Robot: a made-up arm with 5 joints.
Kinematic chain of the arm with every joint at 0, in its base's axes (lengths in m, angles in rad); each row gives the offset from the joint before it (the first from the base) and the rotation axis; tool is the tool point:
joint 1: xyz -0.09 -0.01 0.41 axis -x
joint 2: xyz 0.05 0 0.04 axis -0.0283 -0.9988 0.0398
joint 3: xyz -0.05 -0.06 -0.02 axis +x
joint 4: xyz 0 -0.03 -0.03 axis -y
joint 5: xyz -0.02 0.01 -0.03 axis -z
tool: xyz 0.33 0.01 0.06
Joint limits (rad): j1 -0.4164..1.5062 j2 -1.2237..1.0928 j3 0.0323..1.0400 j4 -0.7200..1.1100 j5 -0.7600..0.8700
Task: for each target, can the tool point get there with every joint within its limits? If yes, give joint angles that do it. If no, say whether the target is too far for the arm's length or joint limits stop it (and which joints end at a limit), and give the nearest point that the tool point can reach.
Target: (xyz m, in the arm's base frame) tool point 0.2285 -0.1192 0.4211
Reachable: yes | joints 0.9976 0.2078 0.3564 -0.4804 0.1656
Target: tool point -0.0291 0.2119 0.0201
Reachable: no: joint limits stop it (at a limit: joint 1, joint 3, joint 4) | nearest point -0.0338 0.0965 0.1431 | short by 0.169 m
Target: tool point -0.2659 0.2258 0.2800
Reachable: no: joint limits stop it (at a limit: joint 1, joint 4, joint 5) | nearest point -0.2031 0.1707 0.3299 | short by 0.097 m
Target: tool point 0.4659 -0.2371 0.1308
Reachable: no: too far | nearest point 0.2468 -0.1653 0.2596 | short by 0.264 m
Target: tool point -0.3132 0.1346 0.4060
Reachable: no: joint limits stop it (at a limit: joint 1, joint 2, joint 4, joint 5) | nearest point -0.2525 0.1599 0.4152 | short by 0.066 m
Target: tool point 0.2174 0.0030 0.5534
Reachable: yes | joints 0.9141 0.4136 0.6903 0.0253 0.1469
